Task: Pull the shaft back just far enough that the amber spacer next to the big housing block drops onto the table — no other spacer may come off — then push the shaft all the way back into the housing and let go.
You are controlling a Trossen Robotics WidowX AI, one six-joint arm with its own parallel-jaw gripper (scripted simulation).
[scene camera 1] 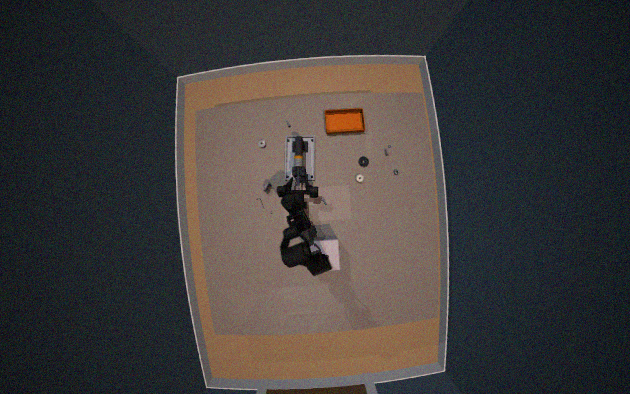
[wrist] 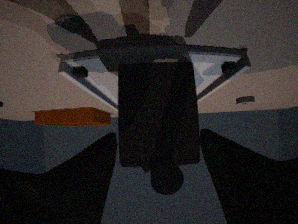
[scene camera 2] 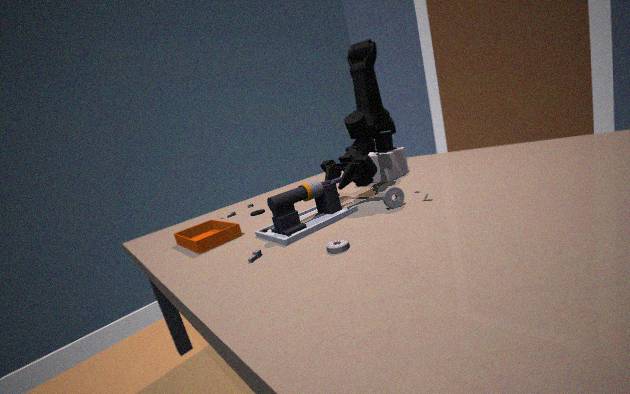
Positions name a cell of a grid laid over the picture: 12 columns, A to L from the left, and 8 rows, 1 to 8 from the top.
Scene:
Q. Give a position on an orange tray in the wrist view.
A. D5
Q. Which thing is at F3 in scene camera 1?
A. A block.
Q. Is my gripper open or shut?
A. Open.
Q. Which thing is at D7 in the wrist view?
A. My gripper.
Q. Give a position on a block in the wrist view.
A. At G4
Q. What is my gripper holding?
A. Nothing.

